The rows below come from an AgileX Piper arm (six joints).
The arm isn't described. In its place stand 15 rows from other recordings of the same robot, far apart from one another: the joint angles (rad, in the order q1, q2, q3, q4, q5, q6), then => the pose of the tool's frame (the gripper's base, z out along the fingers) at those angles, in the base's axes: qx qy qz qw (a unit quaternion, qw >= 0); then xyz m.
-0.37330, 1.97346, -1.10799, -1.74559, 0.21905, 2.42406 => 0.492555, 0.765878, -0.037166, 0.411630, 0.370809, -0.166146, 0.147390
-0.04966, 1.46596, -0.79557, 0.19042, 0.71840, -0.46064 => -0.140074, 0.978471, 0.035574, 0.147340, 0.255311, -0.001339, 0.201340
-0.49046, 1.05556, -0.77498, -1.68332, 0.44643, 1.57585 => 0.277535, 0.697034, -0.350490, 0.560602, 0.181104, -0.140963, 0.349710
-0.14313, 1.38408, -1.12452, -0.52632, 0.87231, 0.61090 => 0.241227, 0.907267, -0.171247, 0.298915, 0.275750, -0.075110, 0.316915
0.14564, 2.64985, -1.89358, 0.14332, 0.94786, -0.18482 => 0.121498, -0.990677, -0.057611, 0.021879, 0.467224, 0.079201, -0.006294
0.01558, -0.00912, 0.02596, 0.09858, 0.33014, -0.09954 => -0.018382, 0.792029, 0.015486, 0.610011, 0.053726, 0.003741, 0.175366
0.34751, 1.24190, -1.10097, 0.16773, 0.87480, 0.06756 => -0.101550, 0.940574, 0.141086, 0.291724, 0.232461, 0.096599, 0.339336
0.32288, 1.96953, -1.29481, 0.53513, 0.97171, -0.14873 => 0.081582, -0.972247, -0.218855, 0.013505, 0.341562, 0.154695, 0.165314
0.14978, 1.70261, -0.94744, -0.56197, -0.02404, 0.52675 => -0.085482, 0.891243, 0.031250, 0.444300, 0.354256, 0.054640, 0.204929
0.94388, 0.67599, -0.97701, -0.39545, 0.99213, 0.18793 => -0.337739, 0.799976, 0.079314, 0.489571, 0.082614, 0.064017, 0.398849
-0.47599, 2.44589, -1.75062, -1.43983, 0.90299, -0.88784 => 0.538022, -0.655362, 0.425356, 0.316395, 0.412678, -0.292444, 0.109299
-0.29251, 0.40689, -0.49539, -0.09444, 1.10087, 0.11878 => 0.186662, 0.928742, -0.074008, 0.311638, 0.049189, -0.022804, 0.263375
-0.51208, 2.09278, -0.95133, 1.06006, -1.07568, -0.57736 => 0.465977, 0.619049, -0.438816, 0.455064, 0.290600, -0.243476, 0.123099
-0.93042, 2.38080, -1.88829, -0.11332, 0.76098, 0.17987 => 0.488021, 0.848204, -0.116769, 0.169557, 0.296788, -0.410182, 0.127792
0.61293, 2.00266, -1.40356, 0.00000, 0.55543, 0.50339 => -0.053017, 0.967029, 0.131922, 0.211281, 0.348908, 0.245383, 0.179943
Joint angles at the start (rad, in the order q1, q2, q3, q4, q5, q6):
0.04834, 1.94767, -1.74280, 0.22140, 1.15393, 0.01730
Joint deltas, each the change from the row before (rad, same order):
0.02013, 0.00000, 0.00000, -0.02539, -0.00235, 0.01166
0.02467, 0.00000, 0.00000, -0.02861, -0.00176, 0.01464
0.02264, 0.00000, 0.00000, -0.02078, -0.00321, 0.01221
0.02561, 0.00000, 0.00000, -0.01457, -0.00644, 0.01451
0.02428, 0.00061, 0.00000, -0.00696, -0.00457, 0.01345
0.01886, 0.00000, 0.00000, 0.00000, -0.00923, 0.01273
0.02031, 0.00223, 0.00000, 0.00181, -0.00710, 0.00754
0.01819, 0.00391, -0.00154, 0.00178, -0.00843, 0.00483
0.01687, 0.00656, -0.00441, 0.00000, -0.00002, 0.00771
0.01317, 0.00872, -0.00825, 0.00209, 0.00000, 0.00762
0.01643, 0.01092, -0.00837, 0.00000, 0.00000, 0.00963
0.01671, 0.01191, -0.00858, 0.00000, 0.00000, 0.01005
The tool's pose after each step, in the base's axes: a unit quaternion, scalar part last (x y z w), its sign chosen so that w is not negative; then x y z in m. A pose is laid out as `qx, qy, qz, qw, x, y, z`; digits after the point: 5 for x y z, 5 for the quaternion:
0.00651, 0.98423, 0.10151, 0.14471, 0.41656, 0.04479, 0.27845
-0.00216, 0.98531, 0.09069, 0.14469, 0.41565, 0.05272, 0.27807
-0.00996, 0.98577, 0.08336, 0.14564, 0.41479, 0.06044, 0.27789
-0.01717, 0.98564, 0.07959, 0.14792, 0.41381, 0.06990, 0.27790
-0.02328, 0.98541, 0.07925, 0.14879, 0.41257, 0.07942, 0.27770
-0.02599, 0.98461, 0.08215, 0.15203, 0.41179, 0.08729, 0.27796
-0.03172, 0.98400, 0.08540, 0.15311, 0.41084, 0.09594, 0.27725
-0.03768, 0.98324, 0.08839, 0.15492, 0.41044, 0.10382, 0.27630
-0.04213, 0.98324, 0.09008, 0.15280, 0.41001, 0.11107, 0.27476
-0.04454, 0.98311, 0.09260, 0.15143, 0.41051, 0.11715, 0.27339
-0.04782, 0.98317, 0.09429, 0.14898, 0.41087, 0.12452, 0.27107
-0.05101, 0.98329, 0.09589, 0.14612, 0.41119, 0.13209, 0.26836

